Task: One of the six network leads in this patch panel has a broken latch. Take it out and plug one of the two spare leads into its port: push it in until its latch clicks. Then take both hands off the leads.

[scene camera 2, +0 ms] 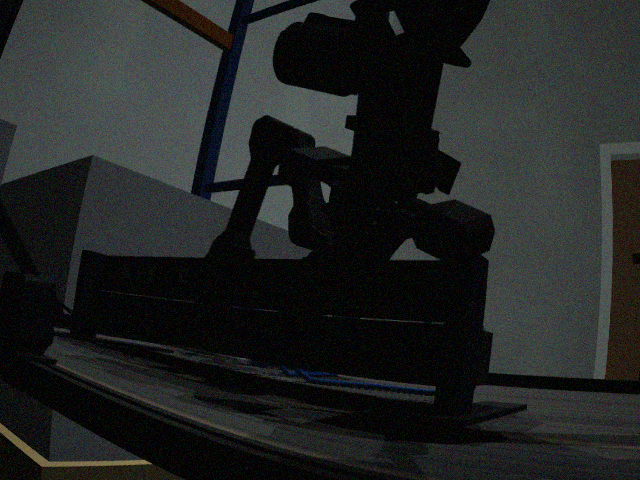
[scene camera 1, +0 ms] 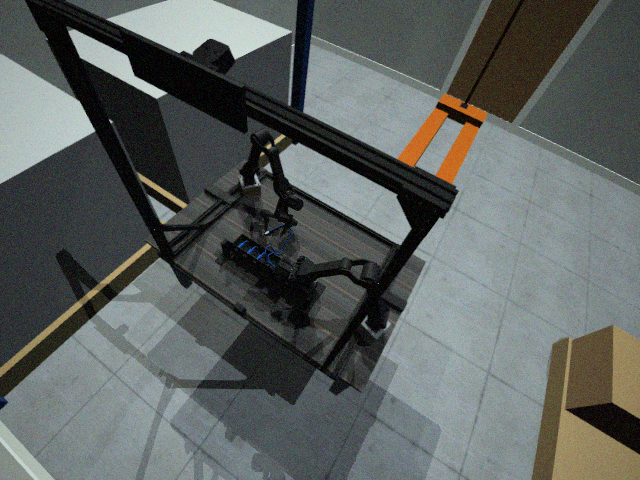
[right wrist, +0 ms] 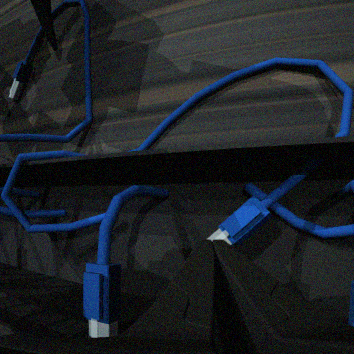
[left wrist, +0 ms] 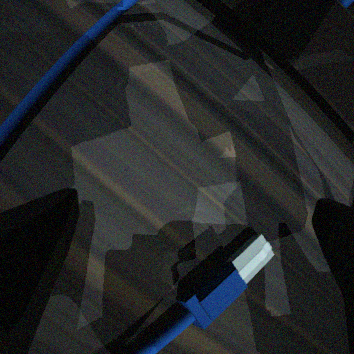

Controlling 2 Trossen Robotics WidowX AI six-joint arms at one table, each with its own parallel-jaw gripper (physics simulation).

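The black patch panel stands on the dark wooden table, with blue leads looping behind it. My left gripper is open and hangs low over a spare lead's plug, blue with a white tip, which lies on the table between the fingers. My right gripper is shut and empty at the panel. Its fingertips meet just at the white tip of a loose blue plug. A second blue plug points down at the lower left. The panel's ports are hidden in the dark.
The panel's black top bar crosses the right wrist view. A blue lead lies on the table in front of the panel. A black gantry frame spans the table, with posts at its corners.
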